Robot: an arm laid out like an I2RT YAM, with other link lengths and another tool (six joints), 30 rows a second.
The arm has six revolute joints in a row. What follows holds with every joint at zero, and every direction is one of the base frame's.
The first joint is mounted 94.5 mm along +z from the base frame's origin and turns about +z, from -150 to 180 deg.
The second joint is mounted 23 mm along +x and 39 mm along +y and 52.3 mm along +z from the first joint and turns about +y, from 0 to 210 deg.
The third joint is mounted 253.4 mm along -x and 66 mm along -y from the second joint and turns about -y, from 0 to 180 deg.
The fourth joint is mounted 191.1 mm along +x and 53.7 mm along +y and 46.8 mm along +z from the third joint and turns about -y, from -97 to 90 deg.
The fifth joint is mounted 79.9 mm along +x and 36.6 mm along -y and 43.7 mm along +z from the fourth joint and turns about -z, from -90 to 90 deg.
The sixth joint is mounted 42.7 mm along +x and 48.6 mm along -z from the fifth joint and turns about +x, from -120 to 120 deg.
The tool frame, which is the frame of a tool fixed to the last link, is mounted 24 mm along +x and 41 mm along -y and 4 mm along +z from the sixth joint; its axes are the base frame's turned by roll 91.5, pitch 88.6 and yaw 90 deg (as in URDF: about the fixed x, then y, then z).
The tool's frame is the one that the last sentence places.
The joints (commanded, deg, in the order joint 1, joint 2, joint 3, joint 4, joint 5, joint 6), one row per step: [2.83, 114.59, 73.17, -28.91, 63.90, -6.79]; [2.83, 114.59, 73.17, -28.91, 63.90, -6.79]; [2.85, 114.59, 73.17, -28.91, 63.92, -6.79]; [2.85, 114.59, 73.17, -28.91, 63.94, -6.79]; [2.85, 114.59, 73.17, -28.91, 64.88, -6.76]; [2.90, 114.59, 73.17, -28.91, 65.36, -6.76]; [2.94, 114.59, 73.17, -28.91, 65.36, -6.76]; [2.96, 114.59, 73.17, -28.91, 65.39, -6.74]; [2.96, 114.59, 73.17, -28.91, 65.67, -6.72]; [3.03, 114.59, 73.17, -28.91, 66.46, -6.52]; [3.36, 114.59, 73.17, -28.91, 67.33, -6.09]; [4.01, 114.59, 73.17, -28.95, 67.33, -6.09]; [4.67, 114.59, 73.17, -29.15, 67.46, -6.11]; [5.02, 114.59, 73.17, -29.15, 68.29, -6.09]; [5.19, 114.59, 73.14, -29.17, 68.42, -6.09]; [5.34, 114.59, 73.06, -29.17, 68.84, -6.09]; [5.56, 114.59, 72.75, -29.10, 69.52, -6.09]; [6.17, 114.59, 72.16, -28.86, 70.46, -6.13]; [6.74, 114.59, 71.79, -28.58, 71.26, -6.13]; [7.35, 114.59, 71.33, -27.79, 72.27, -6.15]
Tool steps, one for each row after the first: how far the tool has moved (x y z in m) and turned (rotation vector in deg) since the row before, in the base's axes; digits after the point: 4 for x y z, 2 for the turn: [0.0000, 0.0000, 0.0000, 0.00, 0.00, 0.00]; [0.0000, 0.0001, 0.0000, -0.02, 0.00, 0.01]; [0.0000, 0.0000, 0.0000, -0.02, 0.00, -0.01]; [-0.0005, 0.0001, 0.0012, -0.88, -0.07, -0.33]; [-0.0002, 0.0004, 0.0006, -0.45, -0.02, -0.11]; [0.0000, 0.0002, 0.0000, 0.00, 0.00, 0.04]; [0.0000, 0.0001, 0.0000, -0.02, -0.02, 0.00]; [-0.0001, 0.0000, 0.0004, -0.26, -0.03, -0.10]; [-0.0004, 0.0005, 0.0010, -0.71, -0.22, -0.27]; [-0.0003, 0.0020, 0.0011, -0.74, -0.44, -0.12]; [0.0007, 0.0038, 0.0000, 0.00, 0.04, 0.65]; [0.0004, 0.0039, 0.0001, -0.14, 0.21, 0.62]; [0.0000, 0.0022, 0.0010, -0.78, -0.08, 0.07]; [0.0000, 0.0010, 0.0001, -0.13, 0.04, 0.13]; [-0.0003, 0.0009, 0.0003, -0.40, 0.04, 0.01]; [-0.0009, 0.0013, -0.0002, -0.66, 0.18, 0.00]; [-0.0012, 0.0036, -0.0007, -0.93, 0.29, 0.32]; [-0.0006, 0.0034, -0.0001, -0.76, 0.00, 0.31]; [-0.0004, 0.0037, 0.0000, -0.91, -0.43, 0.29]
